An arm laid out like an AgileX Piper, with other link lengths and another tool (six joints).
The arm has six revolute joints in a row. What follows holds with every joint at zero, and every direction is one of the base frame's.
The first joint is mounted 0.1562 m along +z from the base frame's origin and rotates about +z.
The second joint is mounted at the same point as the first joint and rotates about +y.
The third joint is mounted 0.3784 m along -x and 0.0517 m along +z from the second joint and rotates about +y.
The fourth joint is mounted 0.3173 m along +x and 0.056 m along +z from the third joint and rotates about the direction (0.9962, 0, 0.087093).
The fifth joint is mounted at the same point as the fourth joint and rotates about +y.
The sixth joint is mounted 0.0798 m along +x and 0.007 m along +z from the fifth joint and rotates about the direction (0.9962, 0, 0.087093).
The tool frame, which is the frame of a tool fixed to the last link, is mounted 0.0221 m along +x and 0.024 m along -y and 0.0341 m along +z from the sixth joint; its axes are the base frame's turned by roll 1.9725, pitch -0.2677 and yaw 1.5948 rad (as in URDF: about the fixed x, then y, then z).
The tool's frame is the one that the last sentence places.
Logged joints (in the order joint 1, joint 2, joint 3, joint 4, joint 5, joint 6), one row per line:
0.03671, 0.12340, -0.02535, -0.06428, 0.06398, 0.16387
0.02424, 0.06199, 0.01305, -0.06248, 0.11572, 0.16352
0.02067, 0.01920, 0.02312, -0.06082, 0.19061, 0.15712
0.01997, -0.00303, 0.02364, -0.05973, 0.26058, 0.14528
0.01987, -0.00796, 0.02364, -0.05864, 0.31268, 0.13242
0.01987, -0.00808, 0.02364, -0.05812, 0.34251, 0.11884
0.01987, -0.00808, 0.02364, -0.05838, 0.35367, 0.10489
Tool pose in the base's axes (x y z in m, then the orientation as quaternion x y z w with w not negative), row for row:
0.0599, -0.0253, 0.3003, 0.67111, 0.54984, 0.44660, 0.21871
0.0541, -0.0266, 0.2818, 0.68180, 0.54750, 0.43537, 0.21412
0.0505, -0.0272, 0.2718, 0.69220, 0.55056, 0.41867, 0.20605
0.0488, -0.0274, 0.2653, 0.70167, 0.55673, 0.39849, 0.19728
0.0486, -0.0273, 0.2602, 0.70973, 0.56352, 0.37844, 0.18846
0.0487, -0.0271, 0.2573, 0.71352, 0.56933, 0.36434, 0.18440
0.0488, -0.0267, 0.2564, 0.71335, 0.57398, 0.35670, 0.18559
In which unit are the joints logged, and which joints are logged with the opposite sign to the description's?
The joints are logged in radians. Opposite sign: none.
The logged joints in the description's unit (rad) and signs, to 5 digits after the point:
0.03671, 0.12340, -0.02535, -0.06428, 0.06398, 0.16387
0.02424, 0.06199, 0.01305, -0.06248, 0.11572, 0.16352
0.02067, 0.01920, 0.02312, -0.06082, 0.19061, 0.15712
0.01997, -0.00303, 0.02364, -0.05973, 0.26058, 0.14528
0.01987, -0.00796, 0.02364, -0.05864, 0.31268, 0.13242
0.01987, -0.00808, 0.02364, -0.05812, 0.34251, 0.11884
0.01987, -0.00808, 0.02364, -0.05838, 0.35367, 0.10489

